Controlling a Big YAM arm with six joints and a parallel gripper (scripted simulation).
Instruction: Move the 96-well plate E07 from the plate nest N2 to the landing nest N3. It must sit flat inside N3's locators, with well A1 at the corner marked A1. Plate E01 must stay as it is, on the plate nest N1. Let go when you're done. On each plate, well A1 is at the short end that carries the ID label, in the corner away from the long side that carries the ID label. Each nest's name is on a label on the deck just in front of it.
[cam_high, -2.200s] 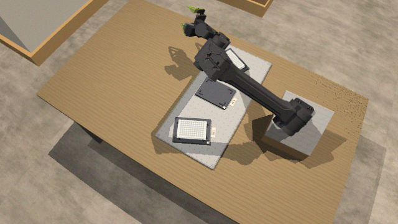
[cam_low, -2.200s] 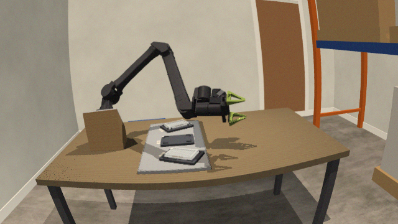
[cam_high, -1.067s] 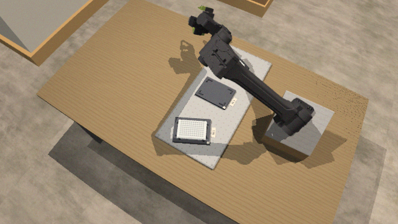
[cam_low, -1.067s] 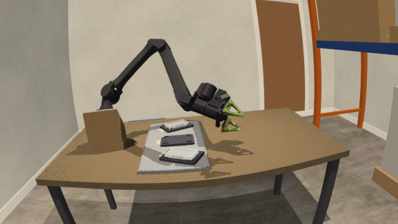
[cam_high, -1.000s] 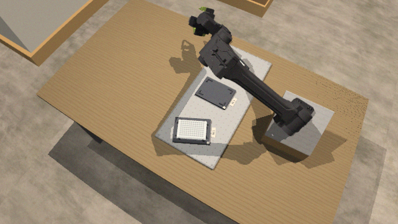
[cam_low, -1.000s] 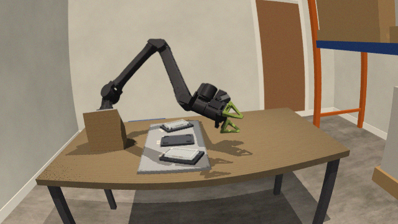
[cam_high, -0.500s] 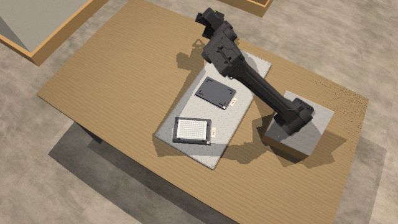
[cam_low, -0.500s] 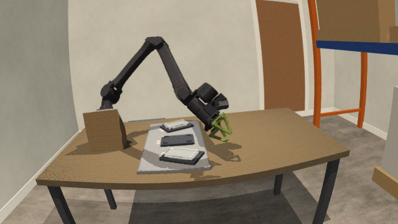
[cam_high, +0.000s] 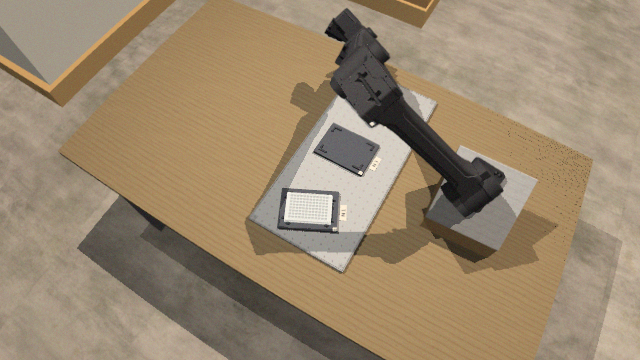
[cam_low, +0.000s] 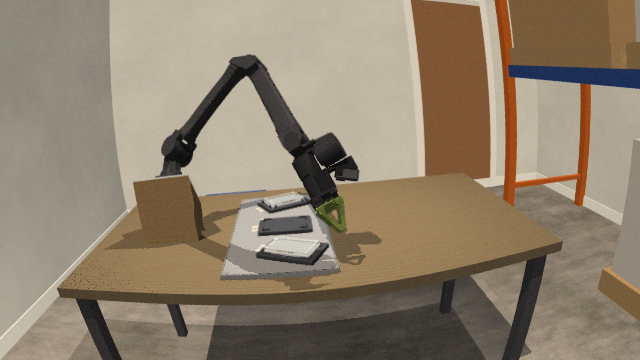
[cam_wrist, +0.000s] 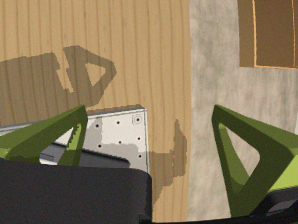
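Now: the dark plate nest N2 13 cm behind my hand, 9 cm below it and 7 cm to the left of it. Also, from my hand: dark landing nest N3: 27 cm to the left, 16 cm behind, 9 cm below; N2 label: 22 cm behind, 11 cm to the left, 9 cm below.
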